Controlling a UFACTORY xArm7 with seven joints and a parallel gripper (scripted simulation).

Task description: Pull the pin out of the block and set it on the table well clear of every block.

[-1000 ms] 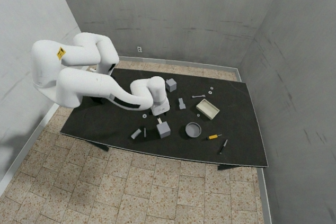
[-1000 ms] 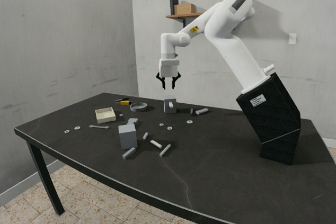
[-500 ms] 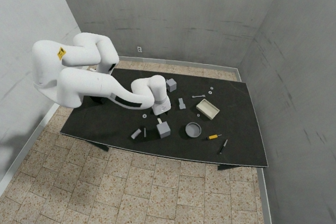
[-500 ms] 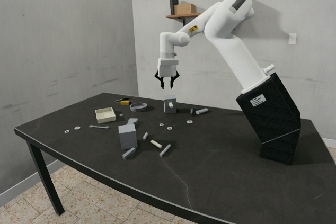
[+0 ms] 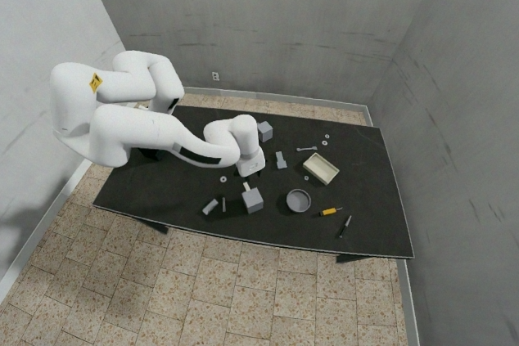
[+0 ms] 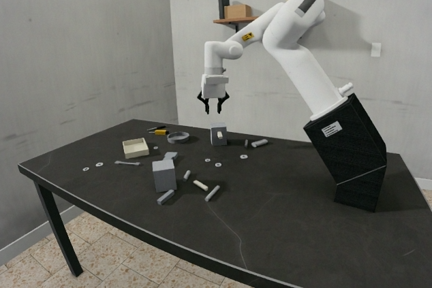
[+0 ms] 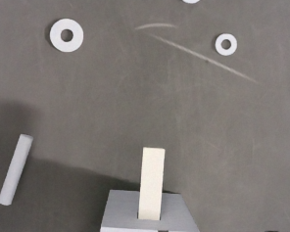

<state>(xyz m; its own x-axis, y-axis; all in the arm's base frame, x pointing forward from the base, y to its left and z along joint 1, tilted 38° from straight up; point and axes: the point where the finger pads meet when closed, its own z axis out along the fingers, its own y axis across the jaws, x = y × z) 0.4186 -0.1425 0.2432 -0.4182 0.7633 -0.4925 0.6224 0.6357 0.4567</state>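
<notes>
The short cream pin is 120 mm below my hand, 20 mm to the right of it and 20 mm behind it. Round my hand: round grey dish 220 mm ahead, 170 mm below, 20 mm to the right; then short grey cylinder 190 mm behind, 170 mm below, 100 mm to the right; then cream tray 330 mm ahead, 170 mm to the left, 170 mm below.
</notes>
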